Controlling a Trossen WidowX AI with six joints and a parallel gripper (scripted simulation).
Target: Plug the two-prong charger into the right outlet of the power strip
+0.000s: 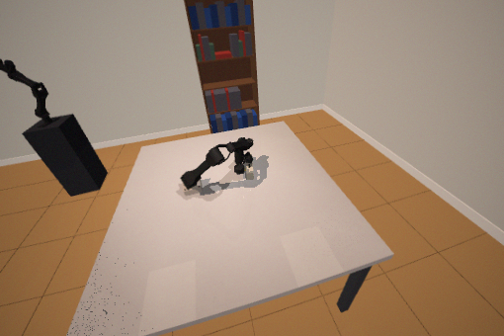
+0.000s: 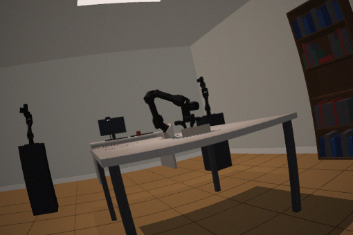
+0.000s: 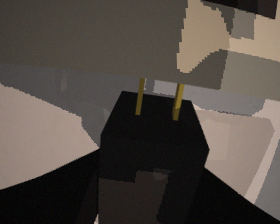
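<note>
Right now my gripper tip is 20 mm short of the two-prong charger and 10 mm below it.
</note>
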